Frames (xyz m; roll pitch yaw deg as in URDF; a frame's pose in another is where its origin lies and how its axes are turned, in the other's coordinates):
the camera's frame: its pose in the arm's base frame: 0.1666 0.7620 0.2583 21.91 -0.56 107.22
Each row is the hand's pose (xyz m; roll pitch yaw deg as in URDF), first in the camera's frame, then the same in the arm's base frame.
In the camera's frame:
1: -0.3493 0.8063 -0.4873 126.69 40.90 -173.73
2: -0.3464 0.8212 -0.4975 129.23 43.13 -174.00
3: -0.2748 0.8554 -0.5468 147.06 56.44 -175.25
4: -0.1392 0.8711 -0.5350 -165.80 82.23 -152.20
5: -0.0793 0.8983 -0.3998 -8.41 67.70 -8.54
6: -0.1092 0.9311 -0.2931 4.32 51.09 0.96
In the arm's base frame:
1: -0.6187 0.1545 0.1037 97.73 40.21 -85.47
2: -0.6364 0.1521 0.0998 99.34 42.05 -87.15
3: -0.7055 0.2059 0.0675 109.30 52.71 -99.08
4: -0.7553 0.3323 0.0856 94.51 70.72 -143.25
5: -0.7486 0.3957 0.2218 41.69 61.13 144.57
6: -0.7304 0.3689 0.3327 36.39 45.38 132.52

